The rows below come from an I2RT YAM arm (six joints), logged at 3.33 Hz.
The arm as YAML. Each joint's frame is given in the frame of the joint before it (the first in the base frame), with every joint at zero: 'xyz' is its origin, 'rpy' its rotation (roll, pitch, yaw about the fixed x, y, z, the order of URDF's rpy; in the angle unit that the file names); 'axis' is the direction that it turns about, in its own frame. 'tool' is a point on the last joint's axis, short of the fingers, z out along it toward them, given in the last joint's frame.
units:
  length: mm
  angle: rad
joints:
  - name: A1
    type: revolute
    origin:
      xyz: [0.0, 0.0, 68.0]
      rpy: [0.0, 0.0, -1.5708]
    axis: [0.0, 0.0, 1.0]
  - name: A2
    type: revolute
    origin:
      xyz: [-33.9, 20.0, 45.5]
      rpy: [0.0, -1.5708, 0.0]
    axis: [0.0, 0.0, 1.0]
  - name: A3
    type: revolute
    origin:
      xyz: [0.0, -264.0, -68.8]
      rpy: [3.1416, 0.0, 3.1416]
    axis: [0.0, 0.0, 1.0]
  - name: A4
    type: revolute
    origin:
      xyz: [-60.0, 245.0, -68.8]
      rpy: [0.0, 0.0, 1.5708]
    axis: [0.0, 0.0, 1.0]
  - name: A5
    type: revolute
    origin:
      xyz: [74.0, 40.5, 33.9]
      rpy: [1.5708, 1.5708, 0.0]
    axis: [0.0, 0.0, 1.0]
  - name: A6
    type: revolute
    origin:
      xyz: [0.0, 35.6, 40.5]
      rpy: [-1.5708, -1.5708, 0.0]
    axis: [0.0, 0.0, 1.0]
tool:
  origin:
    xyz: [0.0, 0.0, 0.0]
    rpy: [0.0, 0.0, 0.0]
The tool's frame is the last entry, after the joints.
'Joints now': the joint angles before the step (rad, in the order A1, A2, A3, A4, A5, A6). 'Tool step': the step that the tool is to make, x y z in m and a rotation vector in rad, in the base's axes. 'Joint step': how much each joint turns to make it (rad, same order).
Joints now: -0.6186 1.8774 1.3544 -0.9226 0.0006 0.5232
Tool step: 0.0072 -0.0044 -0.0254 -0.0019 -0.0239 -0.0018
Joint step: 0.0005 0.0535 -0.0349 0.1089 -0.0119 0.0039
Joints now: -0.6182 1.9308 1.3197 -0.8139 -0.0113 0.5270
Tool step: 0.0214 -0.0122 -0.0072 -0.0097 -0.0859 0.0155
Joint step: 0.0024 0.0700 0.0629 0.0826 -0.0435 -0.0053
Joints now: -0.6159 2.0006 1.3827 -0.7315 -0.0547 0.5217
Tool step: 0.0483 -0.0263 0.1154 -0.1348 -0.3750 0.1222
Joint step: 0.0031 -0.0013 0.3977 -0.0226 -0.1439 -0.0672
